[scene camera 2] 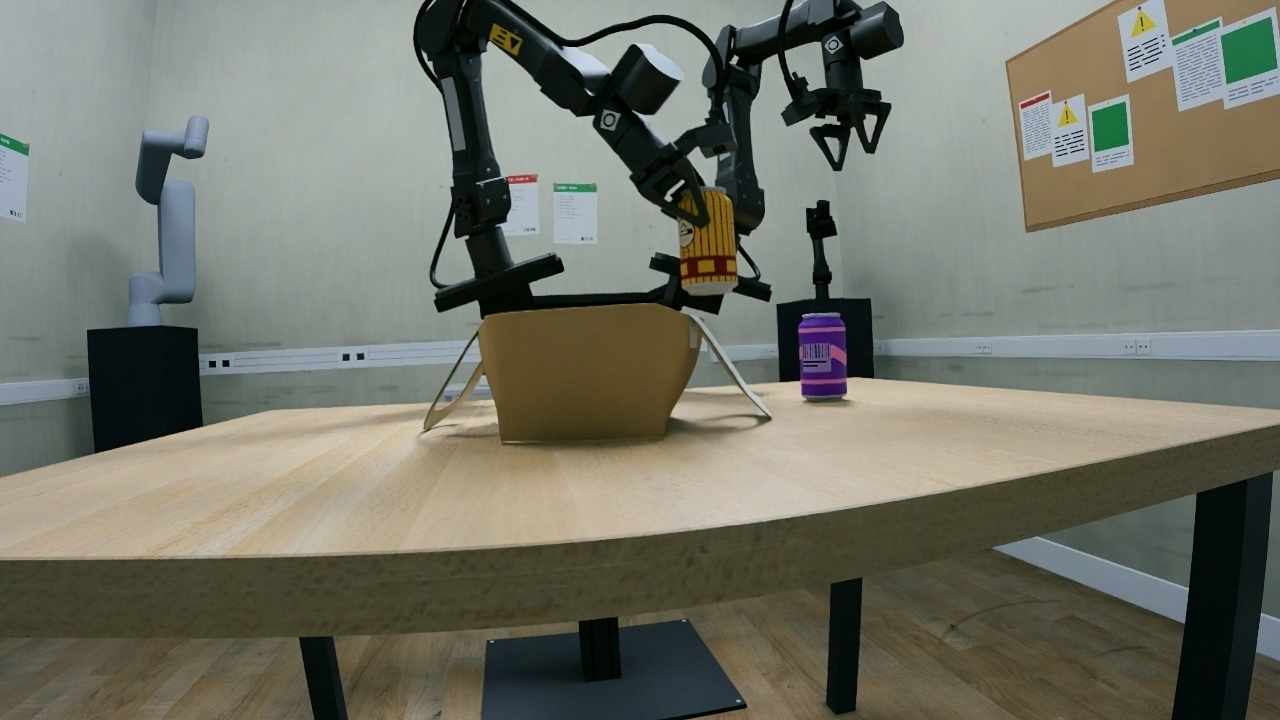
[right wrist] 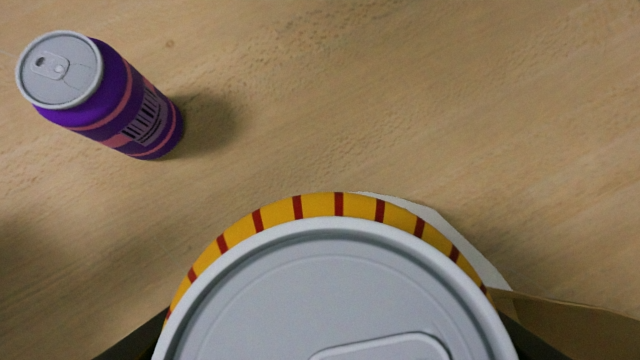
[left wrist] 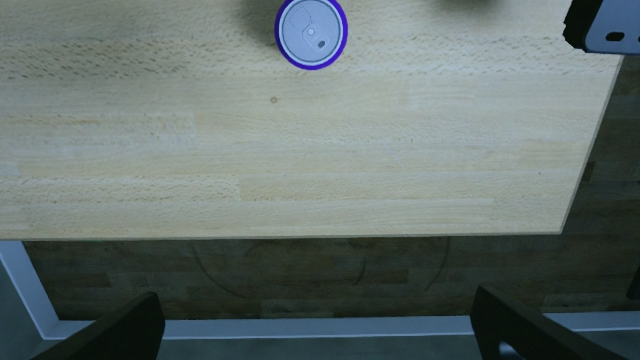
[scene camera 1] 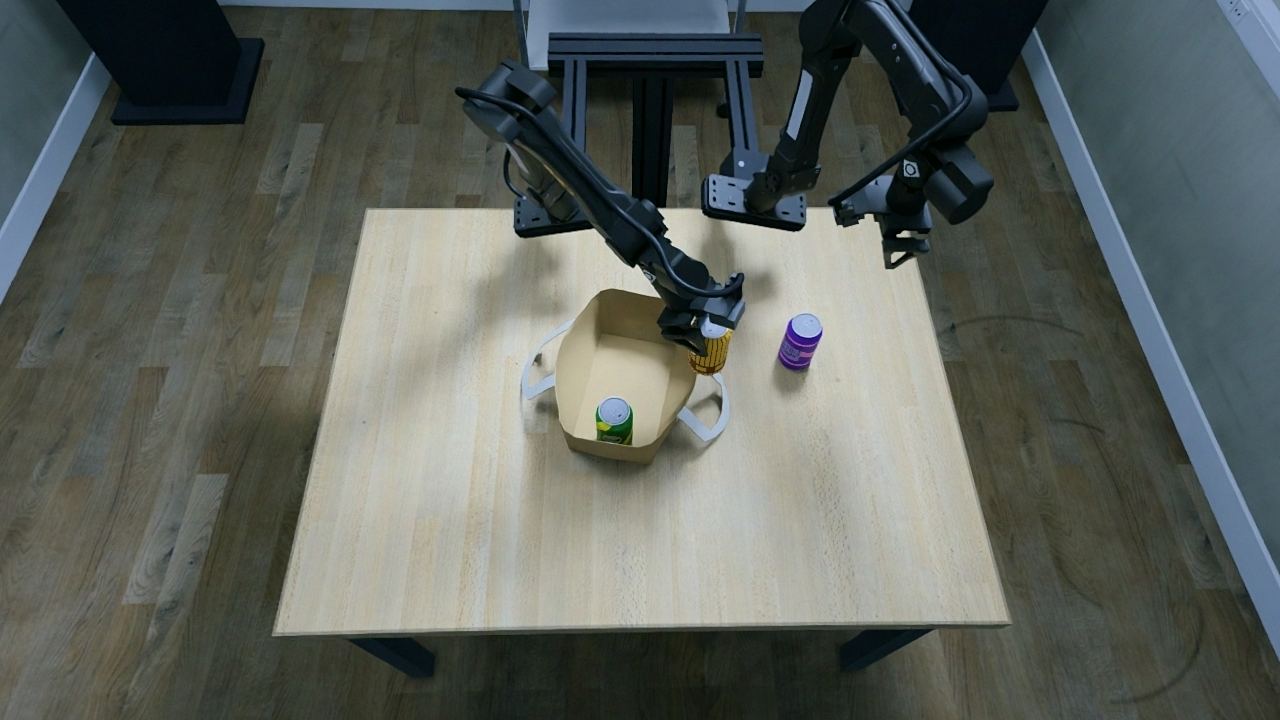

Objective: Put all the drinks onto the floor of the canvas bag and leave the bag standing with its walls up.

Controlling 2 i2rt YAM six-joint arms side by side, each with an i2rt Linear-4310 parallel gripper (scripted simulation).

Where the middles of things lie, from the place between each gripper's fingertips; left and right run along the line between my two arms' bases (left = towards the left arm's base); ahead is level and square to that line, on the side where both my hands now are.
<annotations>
Now: right hand 20 mm above the striped can [scene camera 2: 708, 262]. Also, from my right hand: purple can [scene camera 2: 822, 342] 80 mm behind, 200 mm to the left, 170 mm below.
The purple can lies 290 mm below my left hand [scene camera 2: 853, 162] and 70 mm to the right of it. The rest, counted from my left hand: striped can 270 mm to the right, 150 mm below, 80 mm ahead.
</annotations>
